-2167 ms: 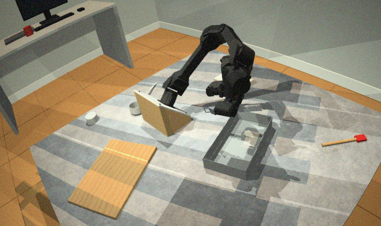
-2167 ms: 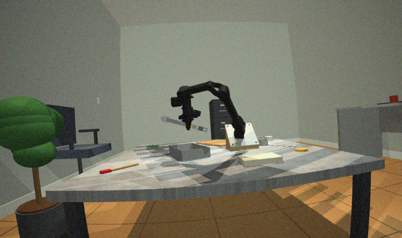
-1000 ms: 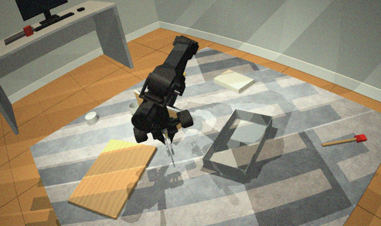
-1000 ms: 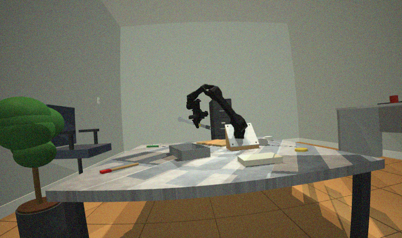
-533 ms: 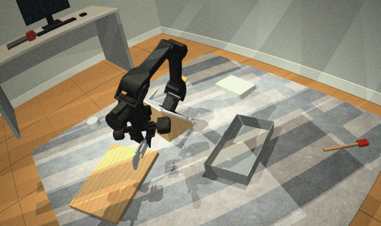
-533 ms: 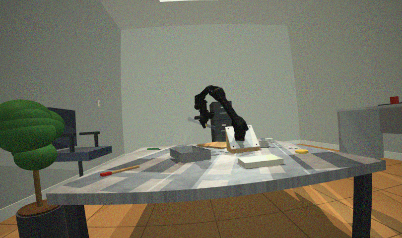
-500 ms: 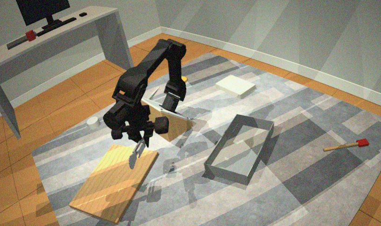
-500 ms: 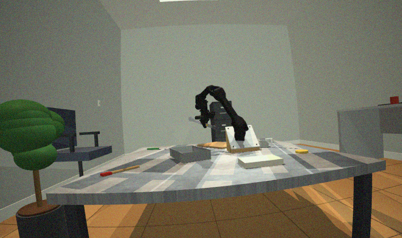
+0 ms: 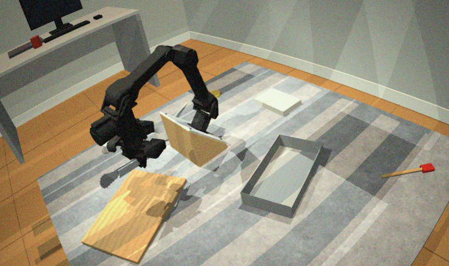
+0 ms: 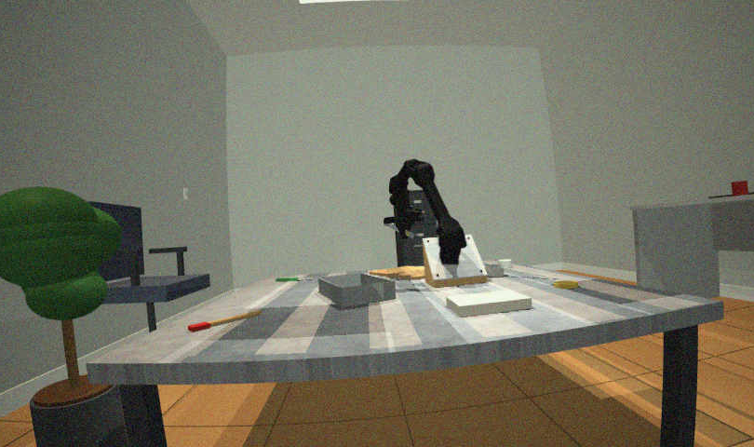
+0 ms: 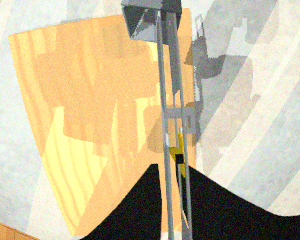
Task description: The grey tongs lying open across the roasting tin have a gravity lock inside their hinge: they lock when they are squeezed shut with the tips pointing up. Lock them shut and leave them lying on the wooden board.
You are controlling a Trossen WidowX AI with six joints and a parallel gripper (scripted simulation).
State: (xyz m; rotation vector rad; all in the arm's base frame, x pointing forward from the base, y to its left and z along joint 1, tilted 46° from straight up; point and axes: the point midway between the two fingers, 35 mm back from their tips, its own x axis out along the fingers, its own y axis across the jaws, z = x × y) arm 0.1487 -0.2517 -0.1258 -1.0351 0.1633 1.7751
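Now: gripper tip 160 mm above the wooden board, 90 mm to the left of it and 20 mm past it. From my gripper tip the other things lie so: white cylinder: 460 mm behind, 150 mm below, 30 mm to the right; then grey roasting tin: 380 mm to the left, 210 mm ahead, 140 mm below; then yellow lock piece: 20 mm to the left, 20 mm above, 10 mm behind.
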